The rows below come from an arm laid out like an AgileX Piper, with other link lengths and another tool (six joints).
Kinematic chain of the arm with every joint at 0, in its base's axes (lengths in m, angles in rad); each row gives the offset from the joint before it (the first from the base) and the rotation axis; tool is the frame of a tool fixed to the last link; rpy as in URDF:
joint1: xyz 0 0 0.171 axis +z
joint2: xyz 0 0 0 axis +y
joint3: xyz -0.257 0 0.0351 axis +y
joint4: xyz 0.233 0 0.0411 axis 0.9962 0 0.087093
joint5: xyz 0 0 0 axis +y
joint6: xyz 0.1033 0 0.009 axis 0.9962 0 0.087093
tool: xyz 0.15 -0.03 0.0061 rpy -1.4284 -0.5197 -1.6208
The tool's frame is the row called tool.
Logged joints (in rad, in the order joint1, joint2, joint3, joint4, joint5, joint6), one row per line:
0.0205 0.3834 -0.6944 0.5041 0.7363 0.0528
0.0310 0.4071 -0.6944 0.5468 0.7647 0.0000
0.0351 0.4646 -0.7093 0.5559 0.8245 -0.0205
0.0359 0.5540 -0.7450 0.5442 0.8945 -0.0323
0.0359 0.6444 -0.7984 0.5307 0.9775 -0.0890
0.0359 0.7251 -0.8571 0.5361 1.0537 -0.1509
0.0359 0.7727 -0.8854 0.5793 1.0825 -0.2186
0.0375 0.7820 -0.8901 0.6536 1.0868 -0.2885
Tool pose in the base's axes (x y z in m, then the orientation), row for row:
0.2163 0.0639 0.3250 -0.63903 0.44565 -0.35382 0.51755
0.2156 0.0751 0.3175 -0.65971 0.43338 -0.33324 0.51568
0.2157 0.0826 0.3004 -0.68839 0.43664 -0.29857 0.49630
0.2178 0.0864 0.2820 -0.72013 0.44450 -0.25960 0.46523
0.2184 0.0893 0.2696 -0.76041 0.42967 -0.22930 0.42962
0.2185 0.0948 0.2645 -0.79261 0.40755 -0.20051 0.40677
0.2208 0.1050 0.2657 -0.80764 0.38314 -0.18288 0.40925
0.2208 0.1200 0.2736 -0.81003 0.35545 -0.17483 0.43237
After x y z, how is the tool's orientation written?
As a quaternion, x y z w.
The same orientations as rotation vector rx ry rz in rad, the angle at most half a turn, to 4 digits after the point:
-1.5337 1.0696 -0.8492
-1.5846 1.0410 -0.8004
-1.6675 1.0577 -0.7232
-1.7685 1.0916 -0.6375
-1.8976 1.0722 -0.5722
-1.9988 1.0278 -0.5057
-2.0344 0.9651 -0.4607
-2.0189 0.8859 -0.4357

